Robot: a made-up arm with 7 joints.
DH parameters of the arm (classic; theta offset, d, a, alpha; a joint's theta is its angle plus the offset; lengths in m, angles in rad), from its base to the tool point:
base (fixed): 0 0 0 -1.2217
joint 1: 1.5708 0 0 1.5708
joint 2: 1.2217 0 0 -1.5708
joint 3: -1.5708 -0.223 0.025 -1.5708
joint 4: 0 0 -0.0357 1.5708
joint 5: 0 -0.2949 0 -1.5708
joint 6: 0 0 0 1.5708
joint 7: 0 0 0 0
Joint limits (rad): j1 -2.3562..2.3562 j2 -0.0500..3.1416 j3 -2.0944..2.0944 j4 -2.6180..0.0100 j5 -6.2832..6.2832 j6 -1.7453..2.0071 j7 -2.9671..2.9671
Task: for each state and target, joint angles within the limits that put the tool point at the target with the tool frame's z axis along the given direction. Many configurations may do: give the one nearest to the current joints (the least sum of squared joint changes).
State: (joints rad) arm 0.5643 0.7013 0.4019 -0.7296 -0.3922 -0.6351 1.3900
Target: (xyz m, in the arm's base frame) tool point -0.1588 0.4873 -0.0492 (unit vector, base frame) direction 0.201 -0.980 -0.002
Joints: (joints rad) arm 0.9740 1.1603 0.9510 -0.5531 -0.5684 0.1627 1.3900
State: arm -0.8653 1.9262 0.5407 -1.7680 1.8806 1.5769 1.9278
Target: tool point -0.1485 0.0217 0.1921 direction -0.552 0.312 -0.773
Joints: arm -1.2376 1.6059 1.0775 -2.4387 1.3510 1.4521 1.9278
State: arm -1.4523 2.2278 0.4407 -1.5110 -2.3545 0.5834 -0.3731
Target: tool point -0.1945 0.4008 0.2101 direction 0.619 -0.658 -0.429
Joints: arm -2.0592 1.8236 0.9098 -0.9079 -2.9579 -0.1391 -0.3731
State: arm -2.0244 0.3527 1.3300 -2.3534 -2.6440 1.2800 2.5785
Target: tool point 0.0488 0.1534 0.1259 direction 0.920 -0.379 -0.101
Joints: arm -1.4526 0.0611 1.2144 -2.6159 -2.7656 0.4954 2.5785
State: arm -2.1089 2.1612 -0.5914 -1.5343 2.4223 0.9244 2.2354
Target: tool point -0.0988 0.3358 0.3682 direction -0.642 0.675 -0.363
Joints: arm -1.2341 2.2932 -0.0166 -0.6914 2.9507 1.5723 2.2354
